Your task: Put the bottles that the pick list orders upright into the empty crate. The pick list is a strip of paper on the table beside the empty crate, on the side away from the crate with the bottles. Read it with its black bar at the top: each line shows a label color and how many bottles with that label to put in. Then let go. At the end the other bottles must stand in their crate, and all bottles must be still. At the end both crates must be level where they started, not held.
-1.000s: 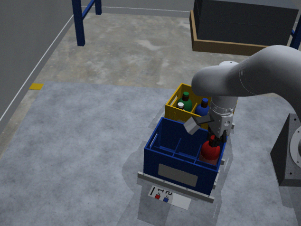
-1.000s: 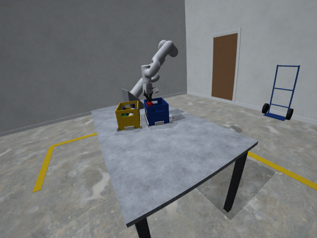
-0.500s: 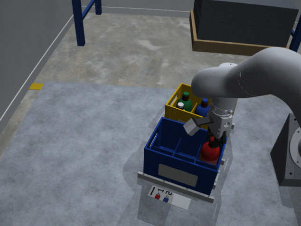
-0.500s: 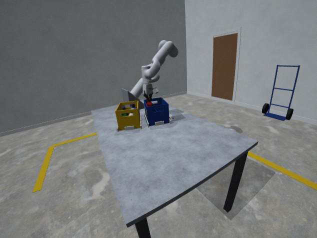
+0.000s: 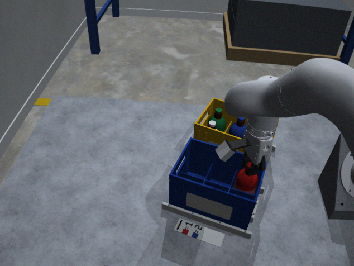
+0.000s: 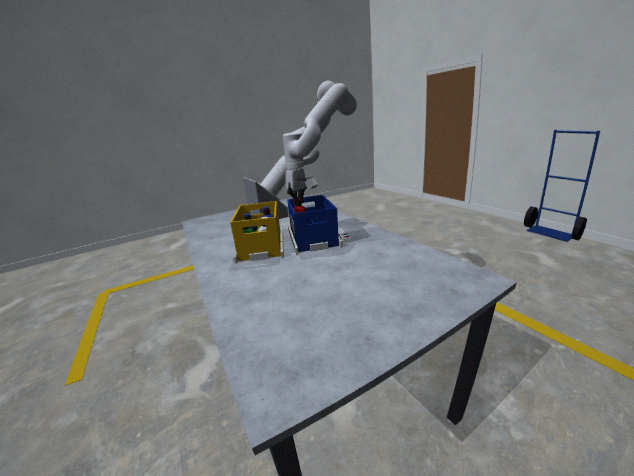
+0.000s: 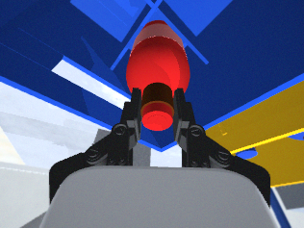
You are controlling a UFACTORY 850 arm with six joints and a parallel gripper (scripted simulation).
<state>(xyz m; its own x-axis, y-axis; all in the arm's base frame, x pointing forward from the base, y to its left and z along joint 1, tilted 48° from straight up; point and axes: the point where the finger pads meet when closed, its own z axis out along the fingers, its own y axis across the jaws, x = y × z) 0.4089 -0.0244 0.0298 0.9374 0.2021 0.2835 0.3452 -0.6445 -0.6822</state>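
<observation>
Now: hand 7 cm above the red-label bottle. Round my hand: white-capped bottle (22 cm to the right, 11 cm ahead, 9 cm below); blue crate (10 cm ahead, 9 cm below, 1 cm to the left); yellow crate (23 cm to the right, 9 cm below, 2 cm ahead).
</observation>
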